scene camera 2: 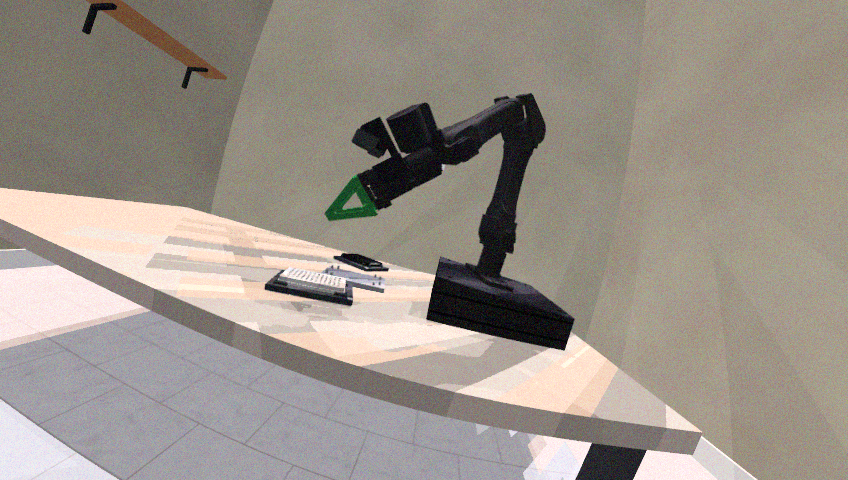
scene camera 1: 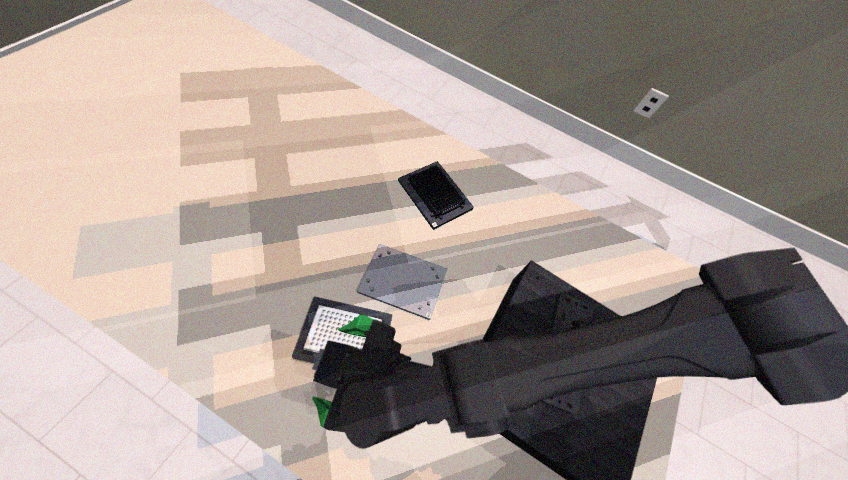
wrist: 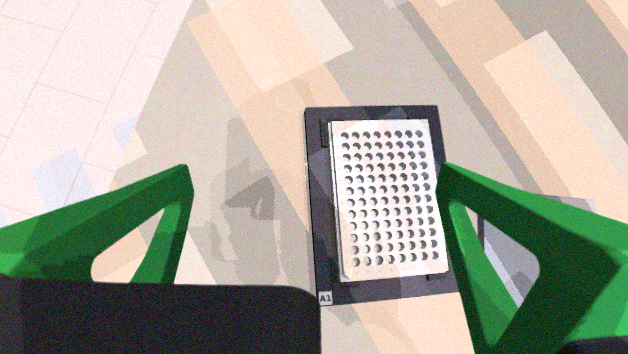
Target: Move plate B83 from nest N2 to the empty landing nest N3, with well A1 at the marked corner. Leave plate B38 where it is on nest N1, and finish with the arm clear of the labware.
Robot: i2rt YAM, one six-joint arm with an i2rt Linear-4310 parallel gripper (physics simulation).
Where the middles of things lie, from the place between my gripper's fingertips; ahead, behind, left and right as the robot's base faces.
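Scene:
Black plate [scene camera 1: 436, 191]: 470 mm to the right of my hand, 140 mm below, 30 mm behind.

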